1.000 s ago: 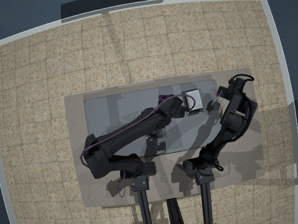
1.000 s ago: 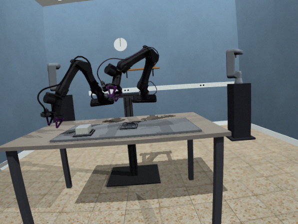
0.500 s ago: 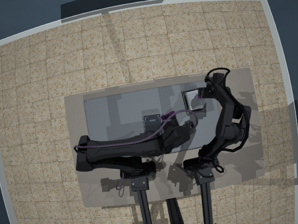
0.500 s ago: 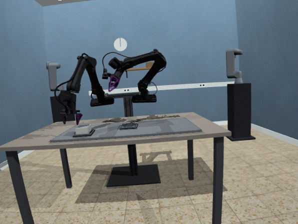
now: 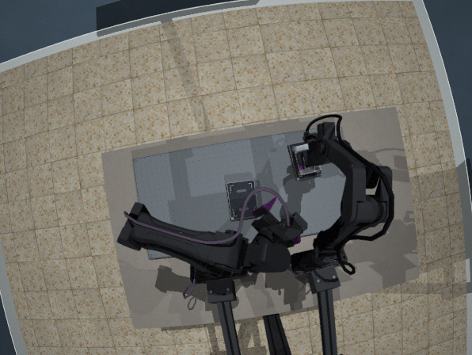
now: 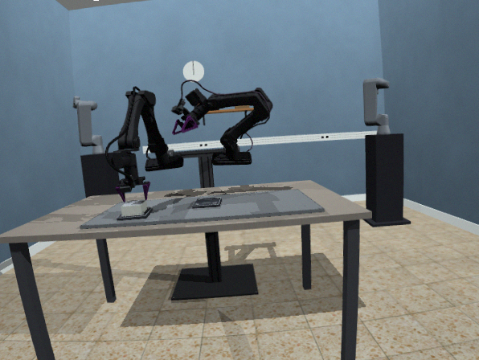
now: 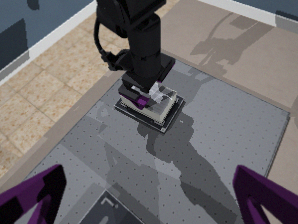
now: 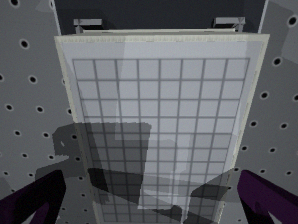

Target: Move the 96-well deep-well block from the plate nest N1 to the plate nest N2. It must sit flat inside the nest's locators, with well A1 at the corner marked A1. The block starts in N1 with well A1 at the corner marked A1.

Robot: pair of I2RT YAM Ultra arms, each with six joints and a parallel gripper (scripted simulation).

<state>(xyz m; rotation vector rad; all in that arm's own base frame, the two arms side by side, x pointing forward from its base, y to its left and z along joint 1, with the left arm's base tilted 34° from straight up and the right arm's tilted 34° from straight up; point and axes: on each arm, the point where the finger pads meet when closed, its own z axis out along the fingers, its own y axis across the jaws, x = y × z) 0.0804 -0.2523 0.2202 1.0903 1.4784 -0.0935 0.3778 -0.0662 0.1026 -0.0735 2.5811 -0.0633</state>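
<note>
Right now my right hand is 3 cm above the pale deep-well block and 1 cm short of it.
</note>
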